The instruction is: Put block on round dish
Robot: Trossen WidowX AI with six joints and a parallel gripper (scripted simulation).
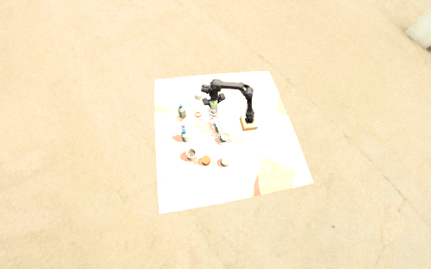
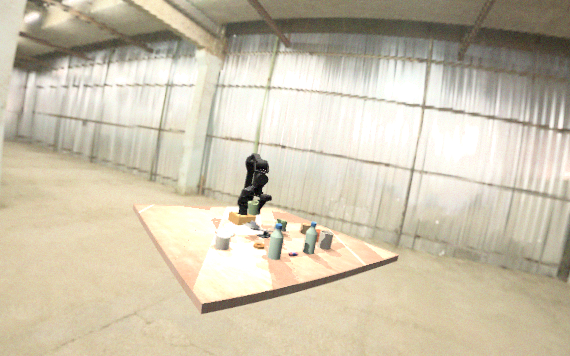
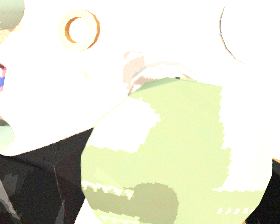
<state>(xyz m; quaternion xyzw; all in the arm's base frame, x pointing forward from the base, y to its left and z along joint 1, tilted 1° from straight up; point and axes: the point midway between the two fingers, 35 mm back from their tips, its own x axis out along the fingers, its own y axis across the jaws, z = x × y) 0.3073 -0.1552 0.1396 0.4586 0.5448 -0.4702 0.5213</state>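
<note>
Right now my gripper tip is 10 mm to the right of the grey block and 80 mm above it. From my gripper tip the other things lie so: balance beam (20 mm behind, 140 mm to the left, 130 mm below); orange object (170 mm ahead, 410 mm to the left, 130 mm below).
</note>
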